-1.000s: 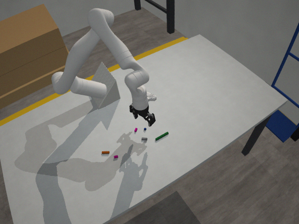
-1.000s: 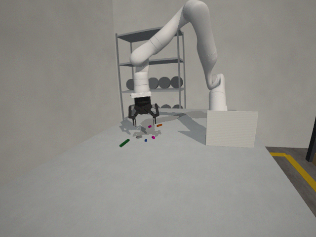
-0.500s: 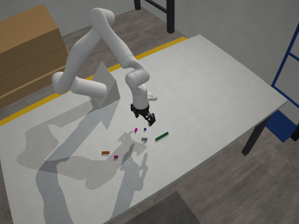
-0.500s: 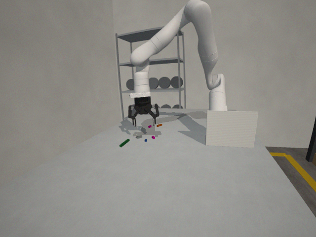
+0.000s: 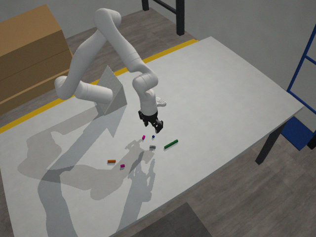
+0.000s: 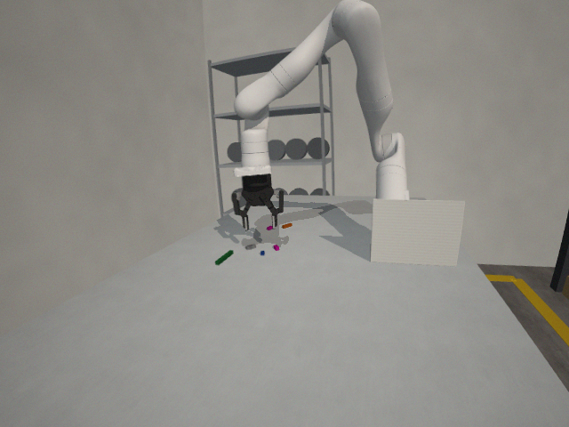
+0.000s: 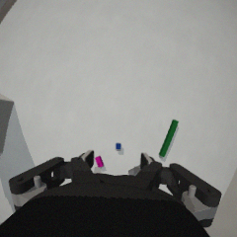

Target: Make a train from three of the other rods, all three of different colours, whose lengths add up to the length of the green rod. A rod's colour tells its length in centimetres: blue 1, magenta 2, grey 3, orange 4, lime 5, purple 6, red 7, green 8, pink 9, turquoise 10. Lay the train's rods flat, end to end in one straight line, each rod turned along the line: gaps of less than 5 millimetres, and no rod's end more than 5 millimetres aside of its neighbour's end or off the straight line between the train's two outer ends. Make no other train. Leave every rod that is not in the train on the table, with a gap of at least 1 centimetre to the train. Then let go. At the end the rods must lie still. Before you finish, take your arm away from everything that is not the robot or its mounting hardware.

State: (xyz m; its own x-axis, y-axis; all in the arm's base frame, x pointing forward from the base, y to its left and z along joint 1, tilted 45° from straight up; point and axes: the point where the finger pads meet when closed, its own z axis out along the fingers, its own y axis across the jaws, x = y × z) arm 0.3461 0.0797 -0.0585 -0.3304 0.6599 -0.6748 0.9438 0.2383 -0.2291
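The blue rod lies 8 cm below my hand. From my hand the other things lie so: grey rod 5 cm ahead, 3 cm to the right, 8 cm below; orange rod 1 cm ahead, 25 cm to the right, 8 cm below; green rod 9 cm ahead, 5 cm to the left, 8 cm below.
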